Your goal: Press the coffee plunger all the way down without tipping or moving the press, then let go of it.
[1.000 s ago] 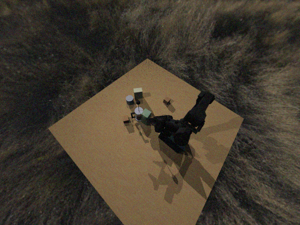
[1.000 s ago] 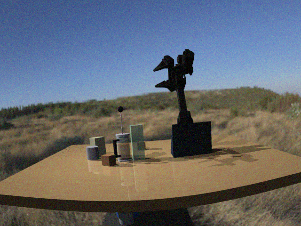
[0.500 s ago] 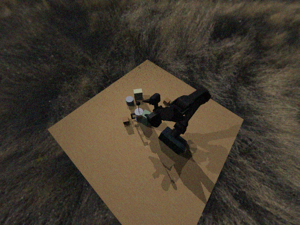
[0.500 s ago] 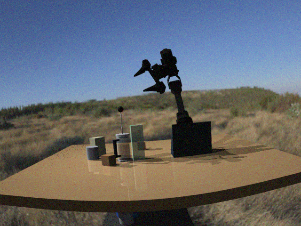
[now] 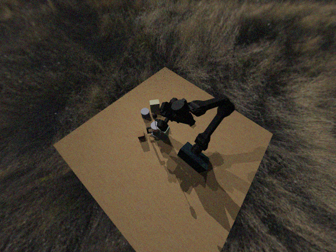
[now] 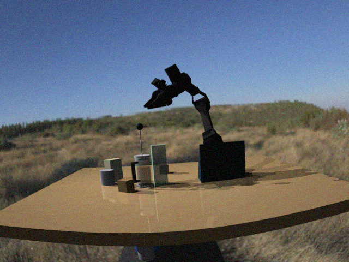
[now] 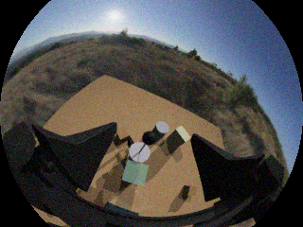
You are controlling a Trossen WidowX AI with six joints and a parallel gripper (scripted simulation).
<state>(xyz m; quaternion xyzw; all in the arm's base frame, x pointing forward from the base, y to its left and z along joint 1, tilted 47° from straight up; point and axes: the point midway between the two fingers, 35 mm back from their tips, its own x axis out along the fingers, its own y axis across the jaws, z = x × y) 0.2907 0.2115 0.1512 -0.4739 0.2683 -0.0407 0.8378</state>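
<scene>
Right now the glass coffee press is 40 mm ahead of my gripper tip, 10 mm to the left of it and 210 mm below it. The rest, counted from my gripper tip: tall pale green block 40 mm behind, 10 mm to the right, 250 mm below.
</scene>
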